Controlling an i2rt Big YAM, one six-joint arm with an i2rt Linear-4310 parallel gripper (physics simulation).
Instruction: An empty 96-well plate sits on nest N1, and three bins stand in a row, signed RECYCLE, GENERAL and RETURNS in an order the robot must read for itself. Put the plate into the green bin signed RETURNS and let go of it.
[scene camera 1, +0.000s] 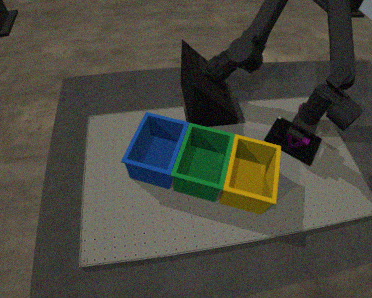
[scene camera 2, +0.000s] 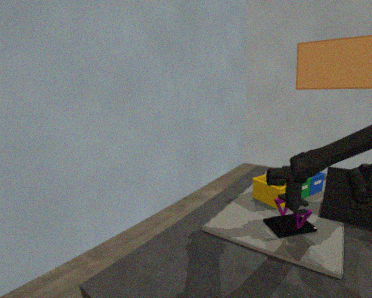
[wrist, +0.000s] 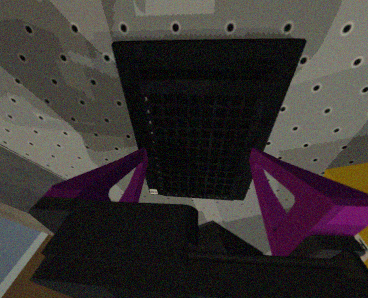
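Where they show: gripper, fingertip midpoint: (scene camera 1: 294, 136) (scene camera 2: 290, 221) (wrist: 197, 153); arm's base, origin of the base link: (scene camera 1: 211, 74) (scene camera 2: 361, 196).
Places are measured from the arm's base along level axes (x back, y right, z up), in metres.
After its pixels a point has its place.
The black 96-well plate (wrist: 200, 120) {x -0.288, y -0.237, z -0.062 m} lies in the dark nest N1 (wrist: 210, 55) (scene camera 1: 306, 157) (scene camera 2: 282, 231); where plate ends and nest begins is hard to tell. My gripper (wrist: 197, 153) {x -0.259, y -0.214, z -0.068 m} (scene camera 1: 298, 140) {x -0.259, y -0.214, z -0.068 m} (scene camera 2: 292, 220) {x -0.259, y -0.214, z -0.068 m} is open, pointing down, its magenta fingertips on either side of the plate's near part in the wrist view, with nothing held. Whether they touch the plate I cannot tell. The green bin (scene camera 1: 202, 162) {x -0.277, y 0.103, z -0.081 m} (scene camera 2: 305, 190) {x -0.223, y 0.091, z -0.045 m} stands in the middle of the row, and no plate shows inside it. Its white sign in scene camera 2 is too small to read.
The blue bin (scene camera 1: 156, 150) {x -0.207, y 0.226, z -0.082 m} (scene camera 2: 316, 184) {x -0.174, y 0.179, z -0.036 m} and yellow bin (scene camera 1: 250, 172) {x -0.341, y -0.025, z -0.081 m} (scene camera 2: 264, 191) {x -0.400, y -0.047, z -0.031 m} stand against the green bin's sides, the yellow one nearest the nest. A dark wedge-shaped block (scene camera 1: 200, 95) {x -0.138, y 0.081, z 0.050 m} stands behind the bins. All stand on a perforated light board (scene camera 1: 115, 220) {x -0.392, y 0.369, z -0.087 m} (scene camera 2: 240, 225) {x -0.434, y -0.295, z -0.087 m}.
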